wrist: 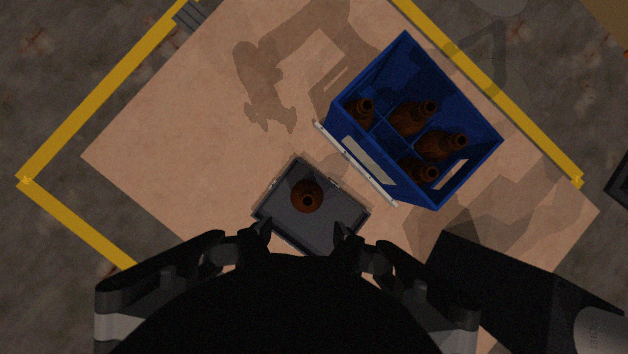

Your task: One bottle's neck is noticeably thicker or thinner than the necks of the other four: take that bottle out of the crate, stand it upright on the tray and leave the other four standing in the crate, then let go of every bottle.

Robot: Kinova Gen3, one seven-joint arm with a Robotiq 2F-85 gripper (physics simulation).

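Places are measured from the arm's base along level axes (x ahead, y left, z up), in centimetres.
Pixels of known places: gripper, between the fingertips: (302, 229); arm's base, origin of its link: (596, 339).
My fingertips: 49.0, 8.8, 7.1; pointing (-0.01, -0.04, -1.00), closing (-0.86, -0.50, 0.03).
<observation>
For each thing: its middle in the pictures, then the offset to it from my fingertips, as dx, dy, dz. "spot": a spot on its surface instead. Level surfaces: height alone.
- brown bottle, middle of its body: (306, 195) -0.5, -0.7, -22.7
- blue crate, a spot on its surface: (434, 203) spot: -19.6, -13.3, -13.4
- pale strip, a spot on its surface: (356, 164) spot: -7.0, -14.3, -27.9
- tan table top, height of its surface: dz -30.9
A brown bottle (306, 195) stands upright on the grey tray (336, 236), seen from above with its mouth facing up. Four other brown bottles stand in the blue crate (434, 203): one bottle (362, 111) at the crate's left, two bottles (411, 118) (440, 145) in the middle, and one bottle (421, 171) at the lower right. My gripper (302, 229) is open, with nothing between its fingers. It is above the tray, apart from the bottle there. The lower part of the tray is hidden behind the gripper.
A pale strip (356, 164) lies along the crate's near side, between crate and tray. A black box-like object (490, 270) is at the lower right. Yellow lines (80, 220) on the floor surround the tan table top (165, 150). Shadows of the arm fall on the table top.
</observation>
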